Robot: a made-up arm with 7 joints. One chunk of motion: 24 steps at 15 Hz.
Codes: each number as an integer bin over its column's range. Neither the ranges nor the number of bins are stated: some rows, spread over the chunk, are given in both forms.
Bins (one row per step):
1: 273 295 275 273 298 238
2: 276 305 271 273 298 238
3: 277 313 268 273 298 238
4: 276 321 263 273 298 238
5: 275 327 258 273 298 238
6: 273 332 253 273 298 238
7: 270 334 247 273 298 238
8: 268 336 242 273 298 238
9: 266 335 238 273 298 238
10: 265 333 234 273 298 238
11: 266 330 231 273 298 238
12: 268 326 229 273 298 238
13: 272 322 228 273 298 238
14: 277 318 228 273 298 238
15: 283 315 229 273 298 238
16: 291 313 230 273 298 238
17: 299 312 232 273 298 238
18: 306 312 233 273 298 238
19: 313 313 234 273 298 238
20: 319 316 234 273 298 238
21: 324 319 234 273 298 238
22: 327 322 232 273 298 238
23: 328 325 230 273 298 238
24: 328 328 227 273 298 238
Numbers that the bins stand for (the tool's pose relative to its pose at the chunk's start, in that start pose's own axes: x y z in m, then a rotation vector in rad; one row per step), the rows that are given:
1: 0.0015 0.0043 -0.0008 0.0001 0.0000 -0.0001
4: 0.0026 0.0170 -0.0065 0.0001 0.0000 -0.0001
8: -0.0004 0.0244 -0.0163 0.0001 0.0000 -0.0001
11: -0.0011 0.0214 -0.0215 0.0001 0.0000 -0.0001
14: 0.0030 0.0156 -0.0229 0.0001 0.0000 -0.0001
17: 0.0112 0.0126 -0.0210 0.0001 0.0000 -0.0001
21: 0.0205 0.0161 -0.0201 0.0001 0.0000 -0.0001
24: 0.0220 0.0205 -0.0234 0.0001 0.0000 -0.0001
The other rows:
2: 0.0026 0.0092 -0.0027 0.0001 0.0000 -0.0001
3: 0.0030 0.0131 -0.0041 0.0001 0.0000 -0.0001
5: 0.0023 0.0200 -0.0088 0.0001 0.0000 -0.0001
6: 0.0015 0.0224 -0.0112 0.0001 0.0000 -0.0001
7: 0.0004 0.0234 -0.0140 0.0001 0.0000 -0.0001
9: -0.0011 0.0239 -0.0182 0.0001 0.0000 -0.0001
10: -0.0015 0.0229 -0.0201 0.0001 0.0000 -0.0001
12: -0.0004 0.0195 -0.0224 0.0001 0.0000 -0.0001
13: 0.0011 0.0175 -0.0229 0.0001 0.0000 -0.0001
15: 0.0052 0.0141 -0.0224 0.0001 0.0000 -0.0001
16: 0.0082 0.0131 -0.0220 0.0001 0.0000 -0.0001
18: 0.0138 0.0126 -0.0206 0.0001 0.0000 -0.0001
19: 0.0164 0.0131 -0.0201 0.0001 0.0000 -0.0001
20: 0.0186 0.0146 -0.0201 0.0001 0.0000 -0.0001
22: 0.0216 0.0175 -0.0210 0.0001 0.0000 -0.0001
23: 0.0220 0.0190 -0.0220 0.0001 0.0000 -0.0001

